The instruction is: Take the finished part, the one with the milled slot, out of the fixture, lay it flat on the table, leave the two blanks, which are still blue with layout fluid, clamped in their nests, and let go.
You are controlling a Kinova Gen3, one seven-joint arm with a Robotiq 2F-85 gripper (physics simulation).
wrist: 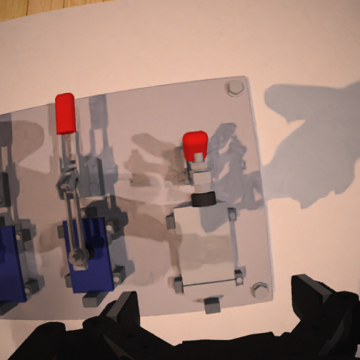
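Note:
Visible: finished part (203,236), blue blank (97,277), grey fixture plate (134,131), my gripper (215,301).

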